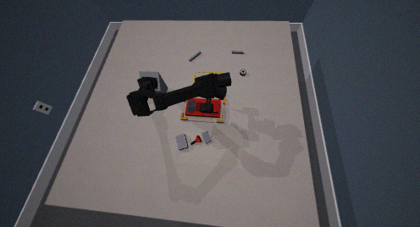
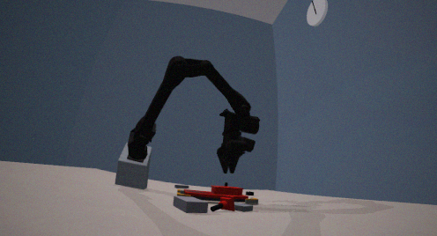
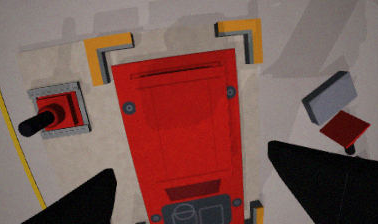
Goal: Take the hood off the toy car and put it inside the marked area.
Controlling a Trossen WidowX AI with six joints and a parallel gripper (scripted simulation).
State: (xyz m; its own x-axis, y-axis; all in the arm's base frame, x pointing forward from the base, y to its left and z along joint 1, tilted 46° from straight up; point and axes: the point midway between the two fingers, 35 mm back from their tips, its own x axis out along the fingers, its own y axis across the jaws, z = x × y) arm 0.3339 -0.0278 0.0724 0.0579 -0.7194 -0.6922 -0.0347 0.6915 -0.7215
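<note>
Right now the red hood is 60 mm below my gripper tip. Round my gripper tip: black wheel 270 mm to the left, 170 mm ahead, 90 mm below.
</note>
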